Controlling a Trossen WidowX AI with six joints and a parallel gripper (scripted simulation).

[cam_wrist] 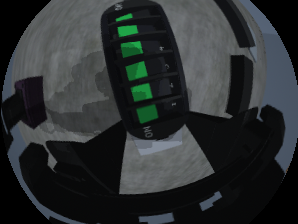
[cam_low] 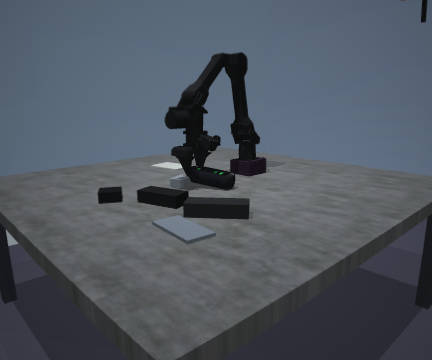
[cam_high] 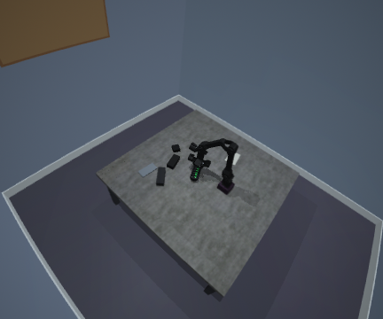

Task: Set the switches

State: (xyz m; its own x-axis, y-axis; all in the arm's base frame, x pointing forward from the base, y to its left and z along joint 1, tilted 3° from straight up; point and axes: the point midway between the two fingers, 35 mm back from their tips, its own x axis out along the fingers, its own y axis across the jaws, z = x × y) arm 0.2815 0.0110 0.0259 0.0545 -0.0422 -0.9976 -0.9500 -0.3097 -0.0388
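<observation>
The grey block is 20 mm ahead of my gripper tip, 40 mm to the right of it and 30 mm below it. Round my gripper tip: white sheet (160 mm behind, 340 mm to the right, 40 mm below); flat grey plate (300 mm ahead, 300 mm to the left, 30 mm below); black cube (290 mm ahead, 40 mm to the right, 20 mm below).
</observation>
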